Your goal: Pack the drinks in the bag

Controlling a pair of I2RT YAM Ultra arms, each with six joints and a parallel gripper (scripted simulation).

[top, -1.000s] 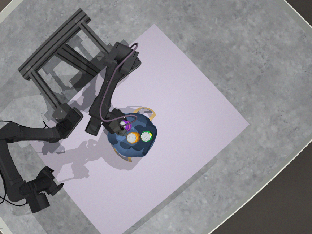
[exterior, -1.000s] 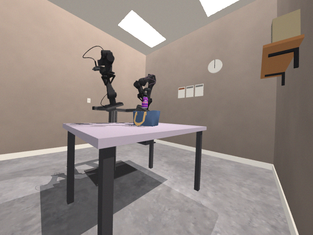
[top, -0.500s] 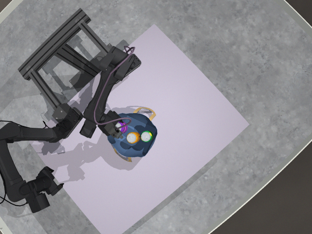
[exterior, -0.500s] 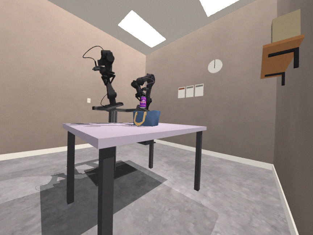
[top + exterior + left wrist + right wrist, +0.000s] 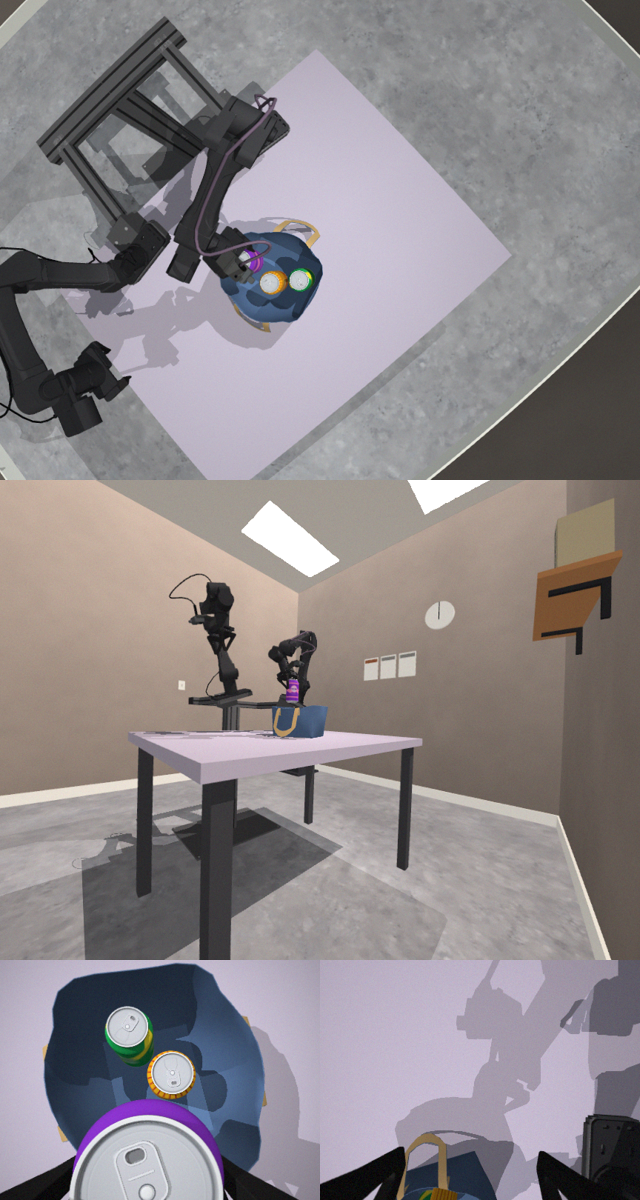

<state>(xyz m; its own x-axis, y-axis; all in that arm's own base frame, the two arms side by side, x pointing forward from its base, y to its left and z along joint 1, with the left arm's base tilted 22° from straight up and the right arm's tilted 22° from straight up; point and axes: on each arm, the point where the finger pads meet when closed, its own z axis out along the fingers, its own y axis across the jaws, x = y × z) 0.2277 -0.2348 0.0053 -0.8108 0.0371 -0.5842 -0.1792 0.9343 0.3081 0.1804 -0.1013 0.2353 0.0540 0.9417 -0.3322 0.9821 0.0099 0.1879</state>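
The orange can is 7 cm ahead of my left hand, 1 cm to the right of it and 18 cm below it. From my left hand the other things lie so: purple can (1 cm below); green can (13 cm ahead, 5 cm to the left, 18 cm below).
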